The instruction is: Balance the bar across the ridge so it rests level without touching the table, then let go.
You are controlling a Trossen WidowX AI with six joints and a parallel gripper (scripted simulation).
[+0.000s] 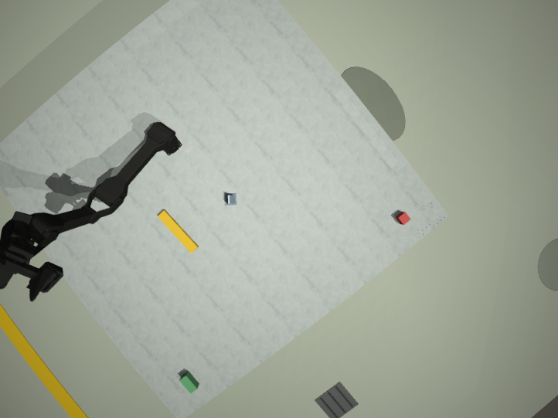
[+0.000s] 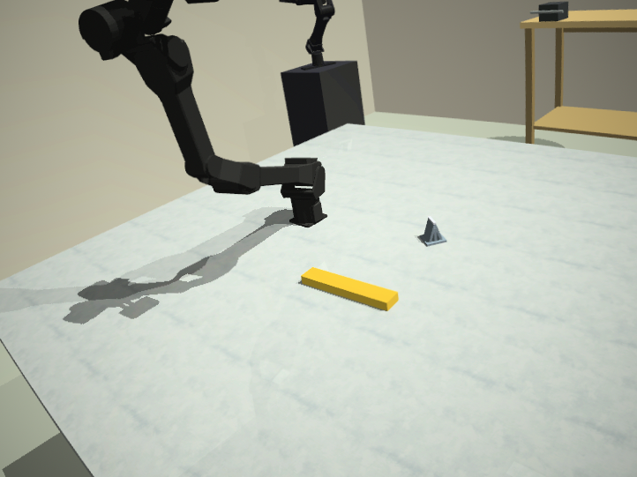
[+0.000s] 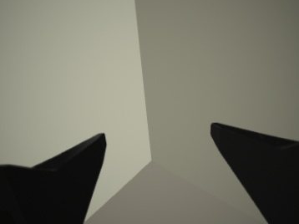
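Now: the yellow bar 40 mm ahead of my gripper tip, 120 mm to the left of it and 610 mm below it. Round my gripper tip: red cube: 510 mm ahead, 790 mm to the left, 610 mm below; then green cube: 510 mm ahead, 210 mm to the right, 610 mm below.
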